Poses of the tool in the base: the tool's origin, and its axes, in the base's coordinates. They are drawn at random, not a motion.
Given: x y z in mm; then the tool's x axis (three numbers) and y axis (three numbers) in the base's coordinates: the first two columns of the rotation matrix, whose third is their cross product.
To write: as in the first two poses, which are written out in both.
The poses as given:
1: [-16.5 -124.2 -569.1 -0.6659 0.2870 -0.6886 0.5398 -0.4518 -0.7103]
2: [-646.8 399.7 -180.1 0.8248 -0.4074 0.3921 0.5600 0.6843 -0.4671]
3: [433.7 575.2 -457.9 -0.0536 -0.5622 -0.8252 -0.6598 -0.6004 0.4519]
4: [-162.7 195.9 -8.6 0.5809 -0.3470 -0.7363 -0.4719 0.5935 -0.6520]
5: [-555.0 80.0 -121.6 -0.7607 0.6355 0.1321 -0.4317 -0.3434 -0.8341]
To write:
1: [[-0.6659 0.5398 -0.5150 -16.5], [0.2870 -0.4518 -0.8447 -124.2], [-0.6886 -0.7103 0.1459 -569.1], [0 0 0 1]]
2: [[0.8248 0.5600 -0.0780 -646.8], [-0.4074 0.6843 0.6048 399.7], [0.3921 -0.4671 0.7926 -180.1], [0 0 0 1]]
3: [[-0.0536 -0.6598 -0.7495 433.7], [-0.5622 -0.6004 0.5687 575.2], [-0.8252 0.4519 -0.3388 -457.9], [0 0 0 1]]
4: [[0.5809 -0.4719 0.6632 -162.7], [-0.3470 0.5935 0.7262 195.9], [-0.7363 -0.6520 0.1810 -8.6], [0 0 0 1]]
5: [[-0.7607 -0.4317 -0.4847 -555.0], [0.6355 -0.3434 -0.6915 80.0], [0.1321 -0.8341 0.5356 -121.6], [0 0 0 1]]
